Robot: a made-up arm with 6 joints.
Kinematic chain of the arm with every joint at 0, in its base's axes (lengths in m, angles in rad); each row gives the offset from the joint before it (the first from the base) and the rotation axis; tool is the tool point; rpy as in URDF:
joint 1: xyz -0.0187 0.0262 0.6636 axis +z
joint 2: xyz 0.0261 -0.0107 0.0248 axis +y
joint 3: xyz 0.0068 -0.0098 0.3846 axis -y
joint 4: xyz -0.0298 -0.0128 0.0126 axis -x
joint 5: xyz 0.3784 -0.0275 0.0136 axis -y
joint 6: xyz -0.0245 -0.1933 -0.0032 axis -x
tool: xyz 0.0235 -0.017 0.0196 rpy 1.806 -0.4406 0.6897
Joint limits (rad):
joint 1: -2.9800..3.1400
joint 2: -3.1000..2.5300
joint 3: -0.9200..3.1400
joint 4: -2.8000..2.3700
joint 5: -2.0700..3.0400
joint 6: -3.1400..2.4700
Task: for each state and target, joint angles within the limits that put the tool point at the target. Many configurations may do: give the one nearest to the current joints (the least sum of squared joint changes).
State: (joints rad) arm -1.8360 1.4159 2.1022 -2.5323 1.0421 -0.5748
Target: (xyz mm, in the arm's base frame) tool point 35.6 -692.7 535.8
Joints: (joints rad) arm -1.7649 2.1353 2.5451 -2.8000 1.0672 -0.4627
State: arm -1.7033 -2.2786 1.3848 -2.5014 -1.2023 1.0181
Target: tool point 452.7 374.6 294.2
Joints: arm -2.2733 -2.5590 1.0967 -2.5808 -1.1822 1.0366
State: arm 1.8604 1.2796 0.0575 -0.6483 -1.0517 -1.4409
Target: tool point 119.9 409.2 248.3
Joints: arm 1.8518 1.7981 0.3648 -0.5852 -1.0380 -1.3897
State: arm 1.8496 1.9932 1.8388 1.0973 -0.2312 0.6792
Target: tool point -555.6 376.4 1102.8
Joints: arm 2.6320 1.4020 1.8023 1.3647 -0.2672 0.6576
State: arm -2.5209 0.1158 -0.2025 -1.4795 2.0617 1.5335
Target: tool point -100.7 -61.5 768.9
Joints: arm -2.3540 -0.5568 -0.7550 -1.7814 2.0368 1.4562
